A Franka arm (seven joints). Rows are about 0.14 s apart.
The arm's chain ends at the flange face. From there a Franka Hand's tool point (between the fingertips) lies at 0.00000 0.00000 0.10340 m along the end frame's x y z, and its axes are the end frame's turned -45 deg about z.
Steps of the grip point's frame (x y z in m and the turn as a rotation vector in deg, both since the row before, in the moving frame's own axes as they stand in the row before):
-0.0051, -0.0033, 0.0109, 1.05, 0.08, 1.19
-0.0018, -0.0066, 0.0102, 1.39, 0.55, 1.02
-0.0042, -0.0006, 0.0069, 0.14, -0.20, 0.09
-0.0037, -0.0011, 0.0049, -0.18, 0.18, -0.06
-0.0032, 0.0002, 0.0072, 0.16, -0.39, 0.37
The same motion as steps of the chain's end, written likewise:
-0.0047, 0.0027, 0.0109, 0.80, -0.69, 1.19
-0.0049, -0.0009, 0.0102, 1.37, -0.59, 1.02
-0.0030, 0.0025, 0.0069, -0.04, -0.24, 0.09
-0.0039, 0.0018, 0.0049, 0.00, 0.25, -0.06
-0.0014, 0.0021, 0.0072, -0.16, -0.39, 0.37

